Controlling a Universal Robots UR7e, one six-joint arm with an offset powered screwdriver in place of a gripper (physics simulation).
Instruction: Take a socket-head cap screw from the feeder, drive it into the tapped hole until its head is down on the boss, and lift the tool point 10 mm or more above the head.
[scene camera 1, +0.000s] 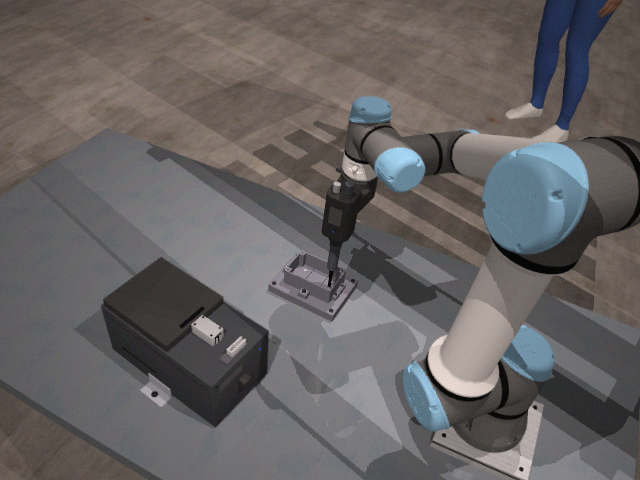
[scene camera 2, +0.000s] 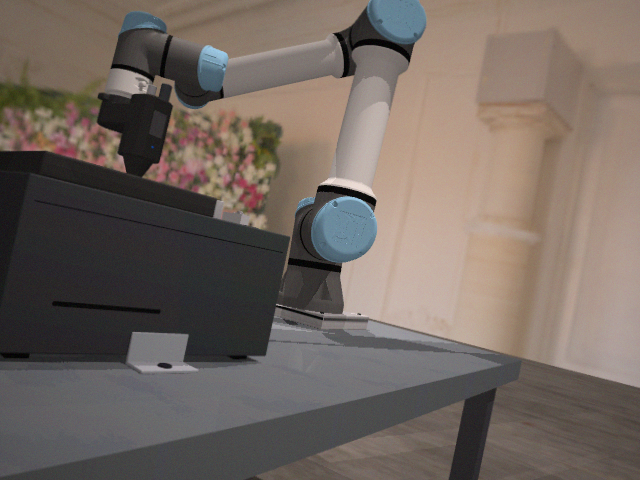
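My powered screwdriver (scene camera 1: 329, 284) (scene camera 2: 138, 166) points down, slightly tilted. In scene camera 1 its thin dark tip is at the near right corner of the grey open housing (scene camera 1: 306, 286), inside or over its wall. Whether the tip touches a boss or a screw is too small to tell. No screw can be made out at the tip, and the tapped hole does not show clearly. In scene camera 2 the feeder hides the tip and the housing. The dark box-shaped screw feeder (scene camera 1: 162, 302) (scene camera 2: 144, 268) stands apart from the housing, with a white block (scene camera 1: 206, 329) on its top.
The housing's flange plate (scene camera 1: 315, 305) lies on the grey table (scene camera 1: 217, 248) (scene camera 2: 320, 387). A white angle bracket (scene camera 1: 155, 393) (scene camera 2: 157, 348) stands against the feeder's side. My arm's base plate (scene camera 1: 485, 457) (scene camera 2: 343, 322) is at the near right in scene camera 1. A person's legs (scene camera 1: 555, 56) show beyond the table.
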